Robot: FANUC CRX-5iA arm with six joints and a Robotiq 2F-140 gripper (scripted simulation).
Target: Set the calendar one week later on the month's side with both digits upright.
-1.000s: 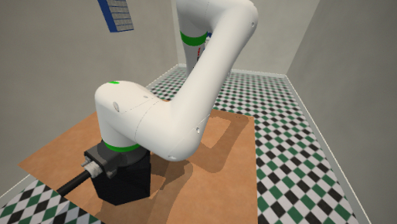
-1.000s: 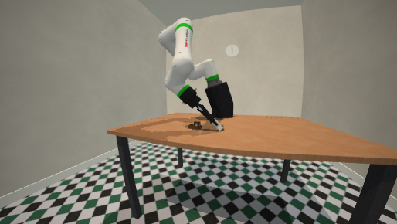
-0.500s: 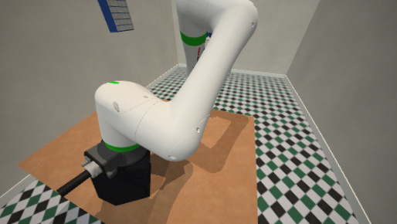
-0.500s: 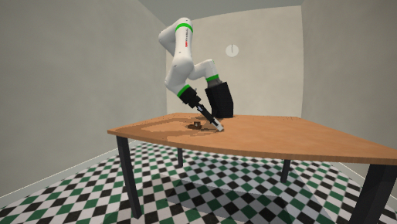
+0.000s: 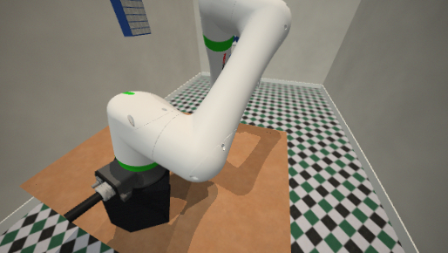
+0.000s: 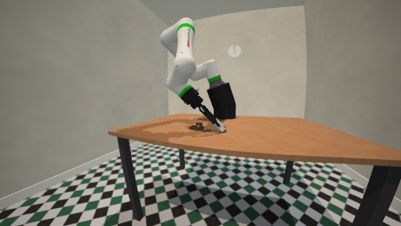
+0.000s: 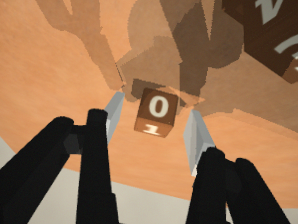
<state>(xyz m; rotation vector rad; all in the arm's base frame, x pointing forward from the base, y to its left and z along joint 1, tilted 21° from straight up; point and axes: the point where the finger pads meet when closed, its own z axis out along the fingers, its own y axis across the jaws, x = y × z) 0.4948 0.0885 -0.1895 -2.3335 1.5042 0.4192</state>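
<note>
Now: hand 1 cm past the brown cube, 2 cm to the right of it and 2 cm above it. From my hand the other things lie so: brown calendar tray: 14 cm to the right, 3 cm below.
</note>
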